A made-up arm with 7 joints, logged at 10 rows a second.
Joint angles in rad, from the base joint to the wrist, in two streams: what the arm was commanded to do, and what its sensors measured. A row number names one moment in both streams.
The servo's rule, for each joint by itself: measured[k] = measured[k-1] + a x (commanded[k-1-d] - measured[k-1]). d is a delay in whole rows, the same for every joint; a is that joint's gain. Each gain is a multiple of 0.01, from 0.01 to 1. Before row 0 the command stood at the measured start. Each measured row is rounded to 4 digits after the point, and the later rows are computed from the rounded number. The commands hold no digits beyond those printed.
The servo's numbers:
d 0
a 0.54 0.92 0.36 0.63 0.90 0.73 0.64
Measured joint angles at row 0: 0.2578, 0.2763, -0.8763, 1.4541, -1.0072, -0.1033, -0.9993
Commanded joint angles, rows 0 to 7: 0.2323, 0.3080, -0.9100, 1.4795, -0.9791, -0.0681, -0.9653; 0.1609, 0.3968, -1.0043, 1.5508, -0.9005, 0.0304, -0.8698; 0.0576, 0.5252, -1.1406, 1.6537, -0.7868, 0.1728, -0.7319; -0.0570, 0.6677, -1.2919, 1.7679, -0.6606, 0.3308, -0.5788; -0.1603, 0.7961, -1.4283, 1.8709, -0.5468, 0.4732, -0.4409; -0.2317, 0.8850, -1.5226, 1.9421, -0.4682, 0.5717, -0.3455; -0.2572, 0.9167, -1.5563, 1.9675, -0.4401, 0.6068, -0.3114; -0.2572, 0.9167, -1.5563, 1.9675, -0.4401, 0.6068, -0.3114
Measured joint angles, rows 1 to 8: 0.2440, 0.3055, -0.8884, 1.4701, -0.9819, -0.0776, -0.9775; 0.1991, 0.3895, -0.9301, 1.5209, -0.9086, 0.0012, -0.9086; 0.1227, 0.5143, -1.0059, 1.6046, -0.7990, 0.1265, -0.7955; 0.0257, 0.6554, -1.1089, 1.7075, -0.6744, 0.2756, -0.6568; -0.0747, 0.7848, -1.2239, 1.8104, -0.5596, 0.4198, -0.5186; -0.1595, 0.8770, -1.3314, 1.8934, -0.4773, 0.5307, -0.4078; -0.2123, 0.9135, -1.4124, 1.9401, -0.4438, 0.5863, -0.3461; -0.2365, 0.9164, -1.4642, 1.9574, -0.4405, 0.6013, -0.3239
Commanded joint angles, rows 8 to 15: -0.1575, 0.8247, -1.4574, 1.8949, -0.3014, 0.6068, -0.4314; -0.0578, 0.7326, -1.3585, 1.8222, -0.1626, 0.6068, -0.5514; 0.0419, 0.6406, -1.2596, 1.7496, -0.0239, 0.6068, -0.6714; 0.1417, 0.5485, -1.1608, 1.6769, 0.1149, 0.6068, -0.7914; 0.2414, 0.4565, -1.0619, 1.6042, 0.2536, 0.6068, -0.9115; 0.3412, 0.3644, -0.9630, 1.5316, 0.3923, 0.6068, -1.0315; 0.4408, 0.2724, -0.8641, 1.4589, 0.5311, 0.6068, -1.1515; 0.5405, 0.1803, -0.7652, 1.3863, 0.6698, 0.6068, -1.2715
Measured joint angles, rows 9 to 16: -0.1938, 0.8320, -1.4618, 1.9180, -0.3153, 0.6053, -0.3927; -0.1204, 0.7406, -1.4246, 1.8576, -0.1779, 0.6064, -0.4943; -0.0328, 0.6486, -1.3652, 1.7896, -0.0393, 0.6067, -0.6076; 0.0614, 0.5565, -1.2916, 1.7186, 0.0995, 0.6068, -0.7252; 0.1586, 0.4645, -1.2089, 1.6465, 0.2382, 0.6068, -0.8444; 0.2572, 0.3724, -1.1204, 1.5741, 0.3769, 0.6068, -0.9641; 0.3563, 0.2804, -1.0281, 1.5015, 0.5157, 0.6068, -1.0840; 0.4558, 0.1883, -0.9335, 1.4289, 0.6544, 0.6068, -1.2040
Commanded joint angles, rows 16 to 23: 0.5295, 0.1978, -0.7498, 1.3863, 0.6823, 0.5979, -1.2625; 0.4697, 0.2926, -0.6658, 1.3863, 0.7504, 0.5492, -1.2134; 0.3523, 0.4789, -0.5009, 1.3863, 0.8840, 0.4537, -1.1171; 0.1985, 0.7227, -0.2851, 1.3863, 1.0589, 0.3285, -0.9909; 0.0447, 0.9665, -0.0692, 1.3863, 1.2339, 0.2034, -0.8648; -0.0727, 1.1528, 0.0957, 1.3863, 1.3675, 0.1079, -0.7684; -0.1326, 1.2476, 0.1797, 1.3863, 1.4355, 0.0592, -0.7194; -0.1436, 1.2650, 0.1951, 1.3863, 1.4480, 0.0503, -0.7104
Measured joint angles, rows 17 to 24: 0.4956, 0.1970, -0.8674, 1.4021, 0.6795, 0.6003, -1.2414; 0.4816, 0.2850, -0.7948, 1.3921, 0.7433, 0.5630, -1.2235; 0.4118, 0.4634, -0.6890, 1.3884, 0.8699, 0.4832, -1.1554; 0.2966, 0.7020, -0.5436, 1.3871, 1.0400, 0.3703, -1.0501; 0.1606, 0.9453, -0.3728, 1.3866, 1.2145, 0.2485, -0.9315; 0.0346, 1.1362, -0.2041, 1.3864, 1.3522, 0.1459, -0.8271; -0.0557, 1.2387, -0.0659, 1.3863, 1.4272, 0.0826, -0.7582; -0.1032, 1.2629, 0.0281, 1.3863, 1.4459, 0.0590, -0.7276
